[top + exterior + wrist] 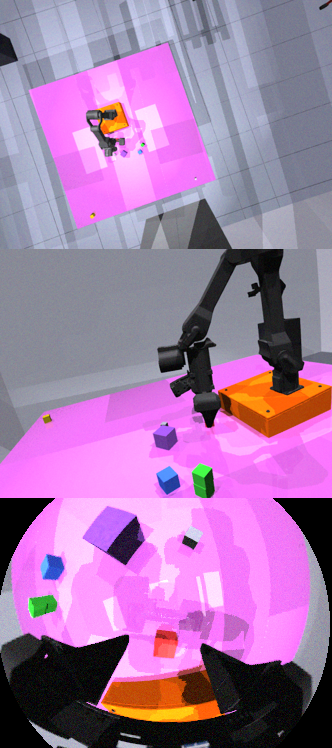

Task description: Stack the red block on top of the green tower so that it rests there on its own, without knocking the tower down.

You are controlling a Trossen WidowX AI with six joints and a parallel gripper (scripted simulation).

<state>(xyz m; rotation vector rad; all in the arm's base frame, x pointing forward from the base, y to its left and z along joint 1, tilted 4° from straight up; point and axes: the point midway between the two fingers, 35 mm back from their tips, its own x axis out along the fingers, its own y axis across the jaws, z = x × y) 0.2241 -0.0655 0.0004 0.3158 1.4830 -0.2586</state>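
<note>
My gripper tip is now 1 cm above the red block. Round my gripper tip: blue cube 17 cm ahead, 16 cm to the left; then grey cube 11 cm ahead, 6 cm to the right, 1 cm below; then purple cube 13 cm ahead, 2 cm to the left.
</note>
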